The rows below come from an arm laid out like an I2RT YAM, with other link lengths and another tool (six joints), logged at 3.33 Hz.
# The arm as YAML. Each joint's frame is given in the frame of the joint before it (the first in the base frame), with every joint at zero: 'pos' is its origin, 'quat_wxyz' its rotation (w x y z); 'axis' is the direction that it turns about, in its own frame. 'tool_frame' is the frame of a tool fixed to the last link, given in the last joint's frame.
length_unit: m
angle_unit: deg
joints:
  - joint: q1
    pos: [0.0, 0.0, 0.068]
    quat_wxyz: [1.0, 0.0, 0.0, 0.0]
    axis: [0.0, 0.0, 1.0]
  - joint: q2
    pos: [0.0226, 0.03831, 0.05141]
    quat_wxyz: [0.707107, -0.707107, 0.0, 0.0]
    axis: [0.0, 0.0, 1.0]
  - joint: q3
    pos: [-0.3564, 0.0, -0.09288]
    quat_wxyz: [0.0, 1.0, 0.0, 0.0]
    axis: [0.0, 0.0, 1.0]
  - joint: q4
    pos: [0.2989, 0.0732, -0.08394]
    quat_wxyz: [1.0, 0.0, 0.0, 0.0]
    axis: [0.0, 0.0, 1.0]
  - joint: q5
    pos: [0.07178, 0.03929, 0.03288]
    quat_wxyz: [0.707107, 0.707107, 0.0, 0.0]
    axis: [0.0, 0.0, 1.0]
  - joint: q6
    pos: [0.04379, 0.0, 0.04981]
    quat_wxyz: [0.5, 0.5, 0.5, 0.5]
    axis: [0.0, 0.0, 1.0]
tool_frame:
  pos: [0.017, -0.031, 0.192]
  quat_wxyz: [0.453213, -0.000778, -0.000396, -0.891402]
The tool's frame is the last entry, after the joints.
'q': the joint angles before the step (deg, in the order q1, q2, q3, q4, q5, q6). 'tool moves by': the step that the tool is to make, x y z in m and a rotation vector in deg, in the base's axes. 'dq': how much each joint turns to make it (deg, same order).
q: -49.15, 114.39, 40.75, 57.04, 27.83, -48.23
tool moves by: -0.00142, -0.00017, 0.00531, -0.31, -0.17, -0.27
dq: -0.02, -0.66, 0.00, -0.32, 0.26, 0.00
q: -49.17, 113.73, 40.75, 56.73, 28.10, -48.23
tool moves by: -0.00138, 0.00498, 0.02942, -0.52, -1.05, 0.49
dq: 0.02, -4.85, -0.04, -3.89, -0.57, 0.35
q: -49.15, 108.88, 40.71, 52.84, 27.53, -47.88
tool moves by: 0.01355, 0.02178, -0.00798, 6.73, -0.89, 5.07
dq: 0.29, -4.81, -0.17, -10.65, -6.14, 3.65
